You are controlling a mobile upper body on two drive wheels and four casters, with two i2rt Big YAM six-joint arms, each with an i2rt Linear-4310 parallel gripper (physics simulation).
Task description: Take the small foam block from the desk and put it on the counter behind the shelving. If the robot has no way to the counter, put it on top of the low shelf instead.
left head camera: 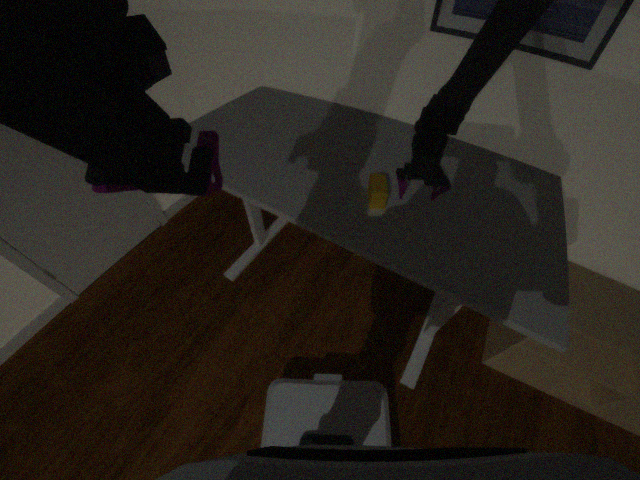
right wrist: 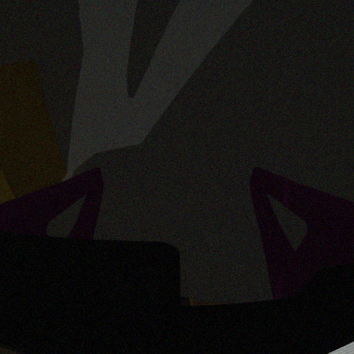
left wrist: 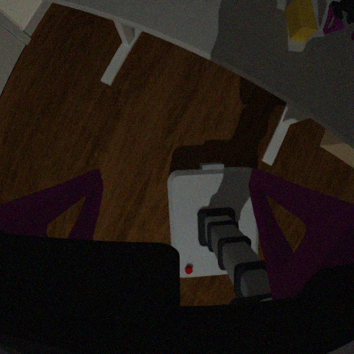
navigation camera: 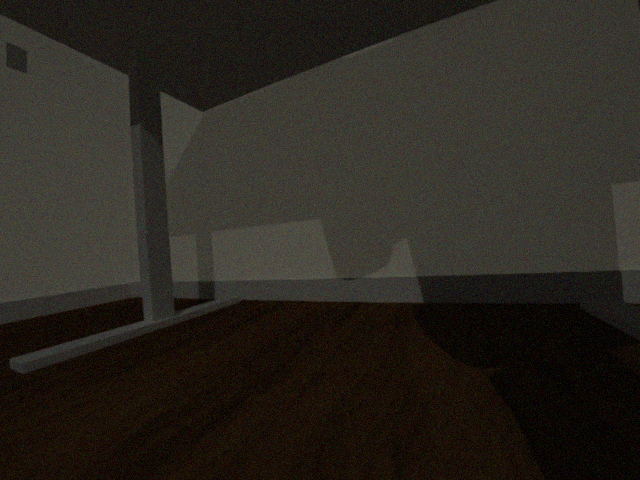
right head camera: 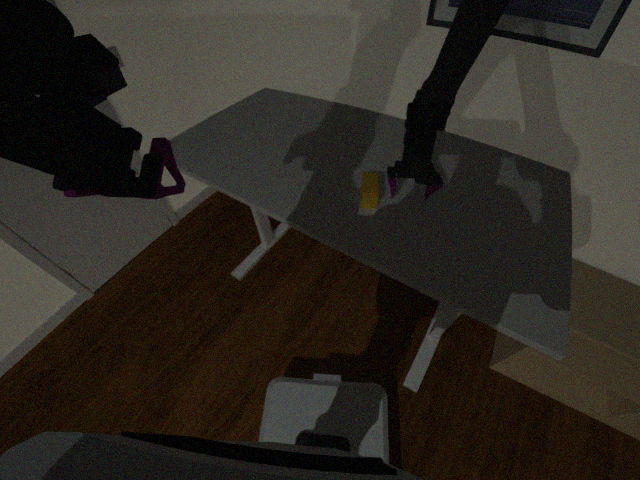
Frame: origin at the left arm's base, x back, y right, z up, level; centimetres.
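Seen in the pictures: left gripper, fingertip midpoint: [left head camera: 186,183] [right head camera: 154,187]; right gripper, fingertip midpoint: [left head camera: 416,198] [right head camera: 408,197].
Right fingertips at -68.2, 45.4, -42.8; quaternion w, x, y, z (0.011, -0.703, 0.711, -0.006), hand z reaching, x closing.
A point is followed by its place in that frame, as x, y, z.
The yellow foam block [left head camera: 378,191] @(-67.3, 33.5, -40.0) [right head camera: 369,190] @(-67.4, 33.7, -40.0) [left wrist: 301,20] [right wrist: 25,125] lies on the grey desk [left head camera: 258,134] @(-108.8, -9.7, -46.0) [right head camera: 248,139] @(-106.2, -13.0, -46.0) near its middle. My right gripper [left head camera: 418,195] @(-68.2, 45.4, -42.9) [right head camera: 409,193] @(-68.2, 45.4, -42.9) [right wrist: 176,175] is open, low over the desk, just to the right of the block; in the right wrist view the block shows at the left, outside the fingers. My left gripper [left wrist: 175,176] is open and empty, off to the left of the desk in both head views. Neither the counter, the shelving nor the low shelf can be made out for certain.
The robot's pale base [left head camera: 294,408] @(-19.8, 8.8, -115.0) [right head camera: 292,408] @(-19.3, 9.0, -115.0) [left wrist: 195,200] stands before the desk's front edge. A desk leg [navigation camera: 155,222] @(-124.1, -24.5, -106.4) with a long foot stands at the left of the navigation view. A wall [navigation camera: 413,180] @(-122.1, 63.4, -98.7) is behind. A picture frame [left head camera: 485,36] hangs at upper right.
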